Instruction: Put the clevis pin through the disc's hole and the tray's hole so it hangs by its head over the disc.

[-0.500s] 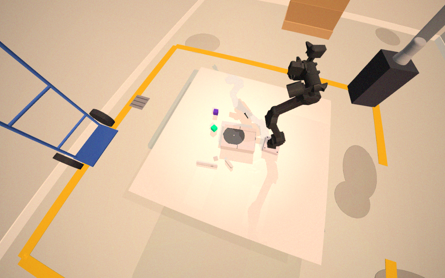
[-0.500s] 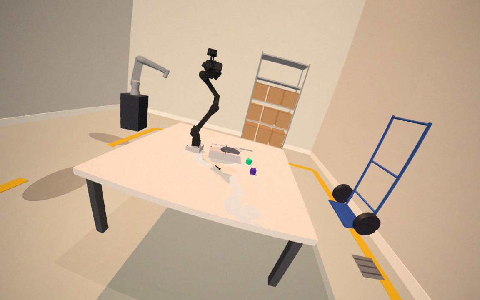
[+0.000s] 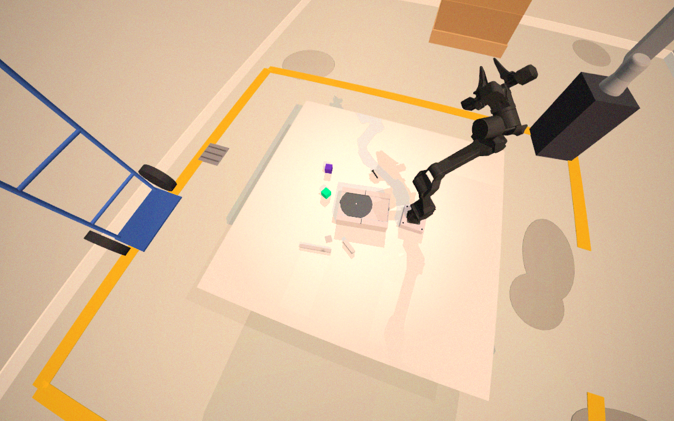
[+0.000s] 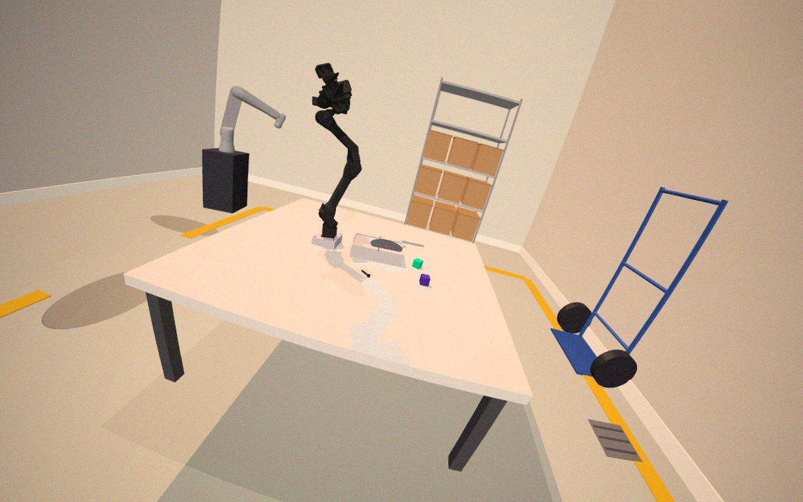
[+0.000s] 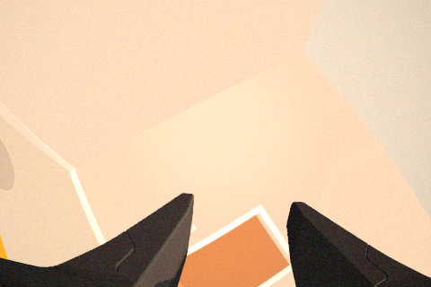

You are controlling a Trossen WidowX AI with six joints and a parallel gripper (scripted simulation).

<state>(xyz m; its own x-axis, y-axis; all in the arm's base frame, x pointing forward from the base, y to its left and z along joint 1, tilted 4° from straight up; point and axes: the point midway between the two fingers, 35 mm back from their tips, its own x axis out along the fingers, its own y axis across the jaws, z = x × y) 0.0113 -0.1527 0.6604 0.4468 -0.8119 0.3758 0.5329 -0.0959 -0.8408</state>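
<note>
The clevis pin is 23 cm ahead of my gripper tip, 7 cm to the right of it and 71 cm below it. Also, from my gripper tip: pale rimmed tray 27 cm ahead, 17 cm to the left, 67 cm below; aluminium disc 31 cm ahead, 16 cm to the left, 66 cm below; green cube 48 cm ahead, 11 cm to the left, 69 cm below.
</note>
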